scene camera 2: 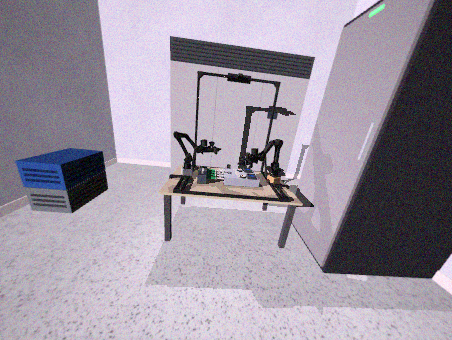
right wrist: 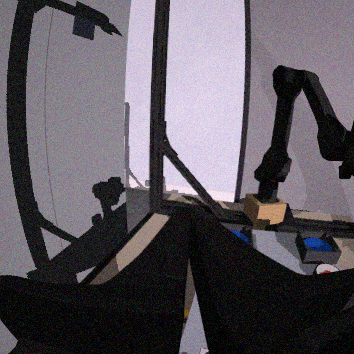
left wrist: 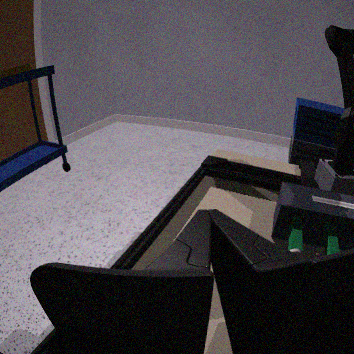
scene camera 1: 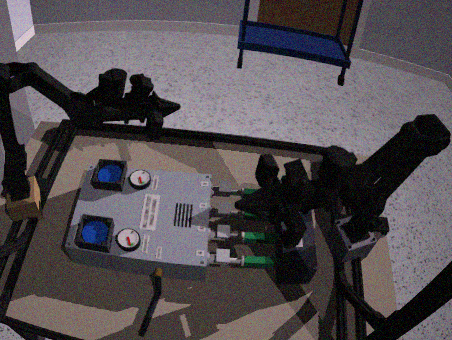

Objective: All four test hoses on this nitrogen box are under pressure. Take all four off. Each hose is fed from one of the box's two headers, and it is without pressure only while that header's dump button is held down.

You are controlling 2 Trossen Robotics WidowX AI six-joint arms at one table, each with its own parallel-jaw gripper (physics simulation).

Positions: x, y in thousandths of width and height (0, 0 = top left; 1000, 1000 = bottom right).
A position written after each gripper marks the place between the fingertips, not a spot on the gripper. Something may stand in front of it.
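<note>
Scene camera 1 shows the left gripper (scene camera 1: 399, 313), the right gripper (scene camera 1: 521, 604) and a grey nitrogen box (scene camera 1: 368, 640). The left gripper is shut and holds nothing. The right gripper is shut and holds nothing. The left wrist view shows the left gripper (left wrist: 583, 617). The right wrist view shows the right gripper (right wrist: 527, 612) and the grey nitrogen box (right wrist: 818, 705).
</note>
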